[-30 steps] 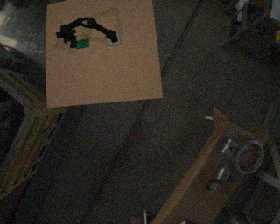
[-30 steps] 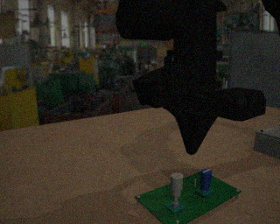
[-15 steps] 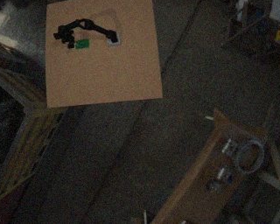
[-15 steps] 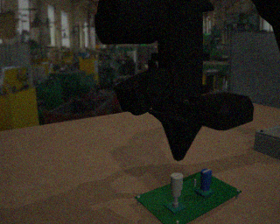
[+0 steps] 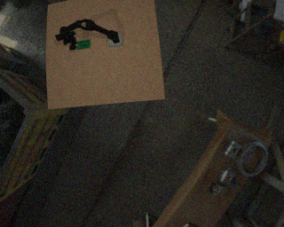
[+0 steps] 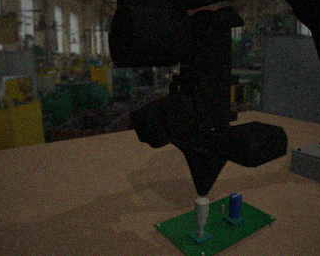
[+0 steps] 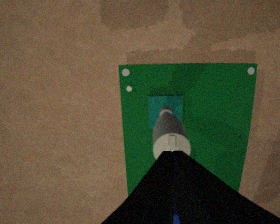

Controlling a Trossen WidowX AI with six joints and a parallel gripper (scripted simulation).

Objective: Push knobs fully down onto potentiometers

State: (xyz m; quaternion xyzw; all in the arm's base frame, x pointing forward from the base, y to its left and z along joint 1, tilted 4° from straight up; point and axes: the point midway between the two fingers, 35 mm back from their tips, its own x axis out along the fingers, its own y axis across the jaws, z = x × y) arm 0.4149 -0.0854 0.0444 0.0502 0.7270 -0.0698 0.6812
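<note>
Now: the grey knob 20 mm below my gripper tip. Also, from my gripper tip: blue knob (60 mm behind, 10 mm to the left, 40 mm below).
</note>
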